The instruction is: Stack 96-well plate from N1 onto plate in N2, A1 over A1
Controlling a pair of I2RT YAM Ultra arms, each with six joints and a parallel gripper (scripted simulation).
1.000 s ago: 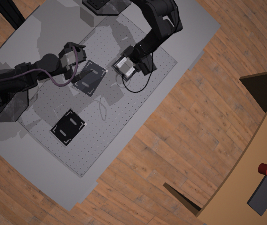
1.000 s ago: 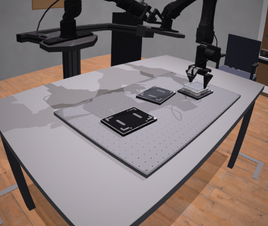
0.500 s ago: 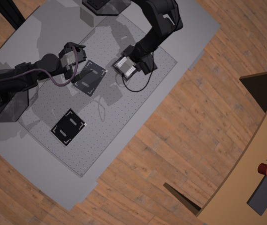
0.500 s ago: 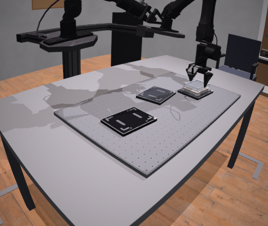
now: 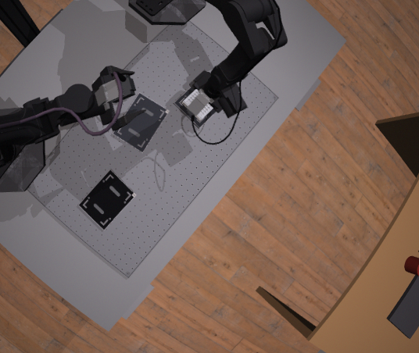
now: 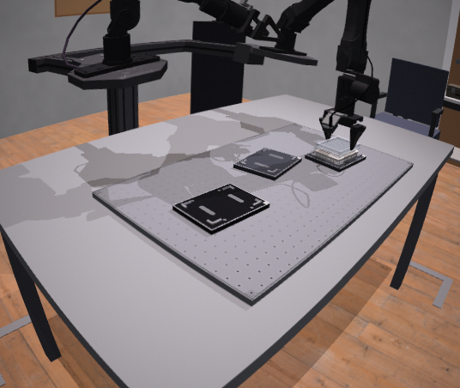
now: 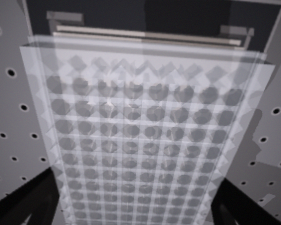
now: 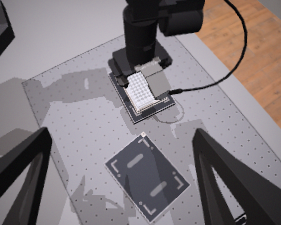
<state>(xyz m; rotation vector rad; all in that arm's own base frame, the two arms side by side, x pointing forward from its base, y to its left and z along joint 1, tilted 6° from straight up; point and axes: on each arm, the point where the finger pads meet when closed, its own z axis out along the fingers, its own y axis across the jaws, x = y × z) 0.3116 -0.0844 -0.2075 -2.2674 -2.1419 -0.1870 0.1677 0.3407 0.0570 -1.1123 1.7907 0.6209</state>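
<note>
Right now my left hand is 60 mm past the A1 label, 120 mm to the left of it and 40 mm above it. The rest, counted from my left hand: clear 96-well plate 10 mm below; then black nest 10 mm behind, 470 mm to the right, 40 mm below.
</note>
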